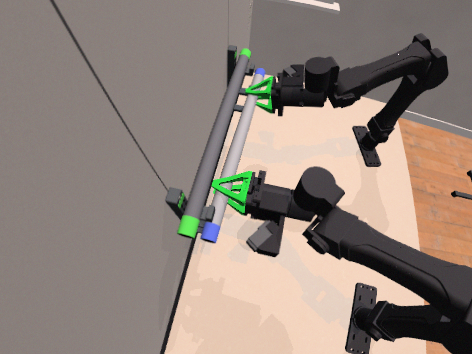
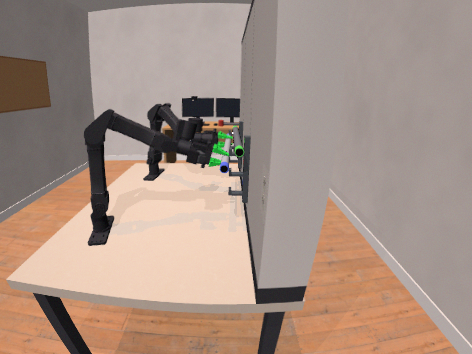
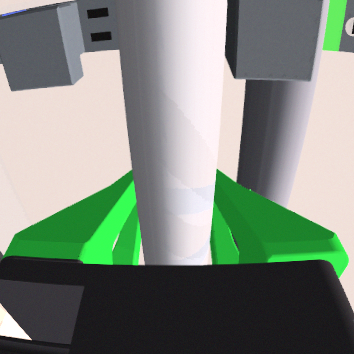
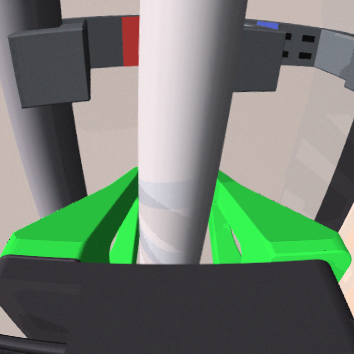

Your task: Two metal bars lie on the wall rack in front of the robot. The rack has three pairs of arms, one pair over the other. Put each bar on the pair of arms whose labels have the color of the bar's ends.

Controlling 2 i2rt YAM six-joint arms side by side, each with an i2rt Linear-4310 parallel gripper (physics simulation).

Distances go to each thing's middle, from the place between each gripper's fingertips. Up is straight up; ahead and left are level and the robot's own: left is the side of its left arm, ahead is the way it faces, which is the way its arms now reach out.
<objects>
Right now my left hand is 2 cm past the blue-ended bar (image 1: pixel 230 167) and 15 cm to the left of it. Also, from my left hand: green-ended bar (image 1: pixel 190 220) (2 cm ahead, 14 cm to the right, 5 cm above); then rack upright (image 4: pixel 52 65) (3 cm ahead, 34 cm to the right, 3 cm below).
The rack upright lies 30 mm ahead of my right hand, 50 mm to the right of it and 20 mm below it. The rest, counted from my right hand: green-ended bar 20 mm ahead, 150 mm to the left, 60 mm above; then blue-ended bar 20 mm behind, 140 mm to the left, 10 mm above.
</objects>
